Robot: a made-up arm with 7 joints.
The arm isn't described. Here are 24 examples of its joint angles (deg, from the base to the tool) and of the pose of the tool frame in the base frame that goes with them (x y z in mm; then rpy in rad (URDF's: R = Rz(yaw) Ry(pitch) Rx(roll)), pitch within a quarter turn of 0, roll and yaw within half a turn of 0).
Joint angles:
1: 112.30 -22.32 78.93 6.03 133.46 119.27 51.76
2: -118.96 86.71 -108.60 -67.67 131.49 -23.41 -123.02
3: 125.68 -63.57 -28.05 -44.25 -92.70 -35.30 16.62
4: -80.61 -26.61 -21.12 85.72 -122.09 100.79 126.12
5: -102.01 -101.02 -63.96 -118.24 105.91 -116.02 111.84
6: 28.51 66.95 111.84 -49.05 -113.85 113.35 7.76
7: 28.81 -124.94 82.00 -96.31 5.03 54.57 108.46
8: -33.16 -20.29 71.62 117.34 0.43 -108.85 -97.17
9: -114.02 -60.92 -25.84 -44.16 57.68 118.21 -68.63
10: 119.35 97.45 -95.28 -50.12 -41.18 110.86 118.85
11: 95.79 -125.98 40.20 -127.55 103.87 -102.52 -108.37
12: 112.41 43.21 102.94 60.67 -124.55 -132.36 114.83
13: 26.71 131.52 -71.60 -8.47 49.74 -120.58 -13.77
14: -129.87 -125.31 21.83 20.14 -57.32 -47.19 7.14
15: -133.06 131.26 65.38 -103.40 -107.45 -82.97 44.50
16: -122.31 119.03 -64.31 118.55 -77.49 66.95 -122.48
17: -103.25 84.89 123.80 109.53 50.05 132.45 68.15
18: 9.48 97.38 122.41 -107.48 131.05 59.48 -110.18
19: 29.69 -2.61 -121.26 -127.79 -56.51 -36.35 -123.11
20: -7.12 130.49 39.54 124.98 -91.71 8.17 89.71
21: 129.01 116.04 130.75 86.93 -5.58 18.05 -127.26
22: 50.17 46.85 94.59 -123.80 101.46 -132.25 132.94
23: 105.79 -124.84 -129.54 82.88 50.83 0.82 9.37
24: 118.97 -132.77 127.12 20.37 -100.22 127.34 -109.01
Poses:
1: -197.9 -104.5 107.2 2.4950 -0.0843 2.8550
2: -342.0 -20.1 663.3 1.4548 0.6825 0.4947
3: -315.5 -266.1 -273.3 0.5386 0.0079 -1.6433
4: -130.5 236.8 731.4 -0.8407 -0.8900 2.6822
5: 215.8 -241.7 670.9 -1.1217 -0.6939 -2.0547
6: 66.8 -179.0 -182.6 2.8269 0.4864 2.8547
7: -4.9 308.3 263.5 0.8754 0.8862 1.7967
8: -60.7 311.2 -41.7 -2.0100 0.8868 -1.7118
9: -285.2 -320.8 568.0 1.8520 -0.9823 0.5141
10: -354.9 -624.3 -282.5 2.8552 -0.6412 -2.0554
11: -100.1 159.5 -182.5 -0.3971 0.9509 -1.6456
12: 30.4 -33.5 148.8 -2.4737 0.8212 -0.6612
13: -78.9 590.8 -322.7 -0.8137 0.2103 0.0801
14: -200.8 -271.0 216.3 1.2001 -0.7900 2.9954
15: 237.8 70.8 261.7 -1.8761 0.8449 -0.1372
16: -119.2 -213.7 653.3 2.1364 -0.1586 2.5149
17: -83.1 -62.7 193.6 -0.3893 0.6948 -2.5175
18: 52.4 -27.3 -161.4 -2.0846 -0.2300 -2.8364
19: -197.6 399.3 164.3 0.5906 -0.2553 -1.1315
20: 180.3 178.8 368.5 -0.4403 0.3934 -2.1303
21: -87.7 -24.6 211.8 2.7790 0.2035 2.1845
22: -12.2 -265.8 -185.3 -2.1980 -0.4102 -2.0486
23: 416.7 -392.5 -176.5 1.0185 -0.8330 2.2781
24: 125.8 34.1 253.5 -1.6636 0.0081 -2.1646
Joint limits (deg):
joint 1: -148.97..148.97
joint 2: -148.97..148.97
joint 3: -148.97..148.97
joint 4: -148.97..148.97
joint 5: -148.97..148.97
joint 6: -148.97..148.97
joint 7: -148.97..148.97
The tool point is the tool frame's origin. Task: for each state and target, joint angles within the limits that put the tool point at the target. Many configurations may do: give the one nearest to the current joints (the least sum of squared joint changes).
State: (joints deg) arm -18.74 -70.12 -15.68 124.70 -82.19 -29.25 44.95
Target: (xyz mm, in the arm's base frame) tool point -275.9 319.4 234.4
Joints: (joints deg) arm -35.85 -86.34 0.37 123.88 -76.96 -38.02 40.21
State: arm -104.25 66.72 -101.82 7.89 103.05 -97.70 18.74
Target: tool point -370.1 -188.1 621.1
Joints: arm -98.61 68.39 -108.27 13.91 100.72 -101.70 16.42
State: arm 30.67 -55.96 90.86 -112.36 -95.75 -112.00 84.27
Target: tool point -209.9 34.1 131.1
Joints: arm 32.07 -48.56 88.28 -111.63 -85.71 -107.69 87.34
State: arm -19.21 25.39 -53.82 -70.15 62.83 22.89 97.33
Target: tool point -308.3 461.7 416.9
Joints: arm -53.62 30.32 -45.93 -59.54 62.73 16.51 99.44
